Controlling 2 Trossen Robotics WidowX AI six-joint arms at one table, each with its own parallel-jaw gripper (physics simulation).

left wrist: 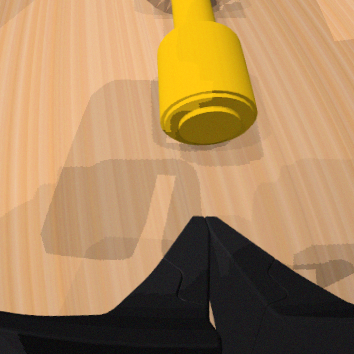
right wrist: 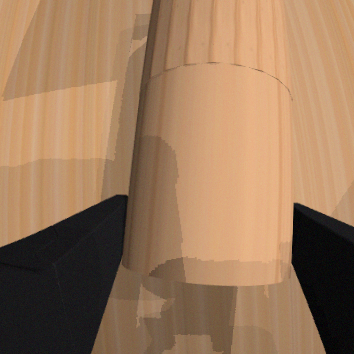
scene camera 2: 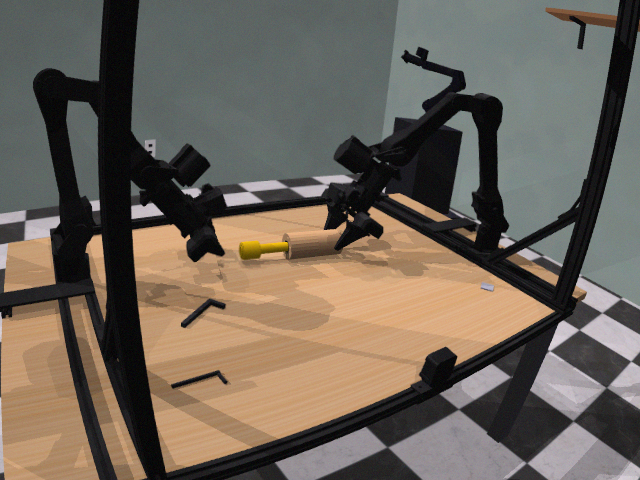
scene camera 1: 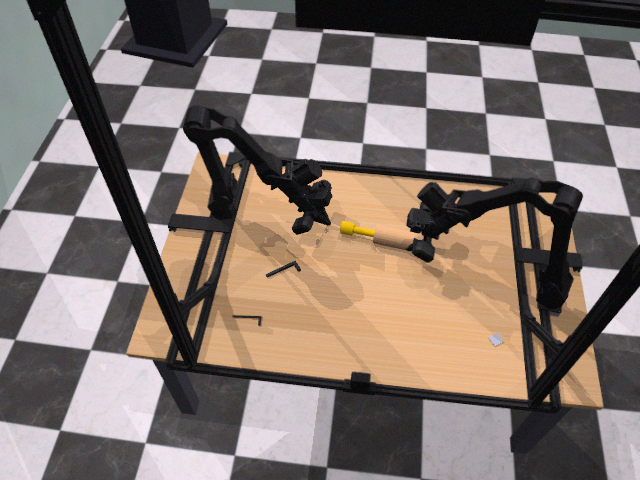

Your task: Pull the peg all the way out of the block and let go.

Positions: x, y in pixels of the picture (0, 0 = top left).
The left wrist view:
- my left gripper: 202, 227
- yellow peg: 205, 95
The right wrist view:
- my right gripper: 207, 211
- wooden cylinder block: 210, 199
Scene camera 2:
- my left gripper: 223, 254
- my right gripper: 329, 243
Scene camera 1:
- my left gripper: 329, 224
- my right gripper: 408, 241
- wooden cylinder block: 386, 236
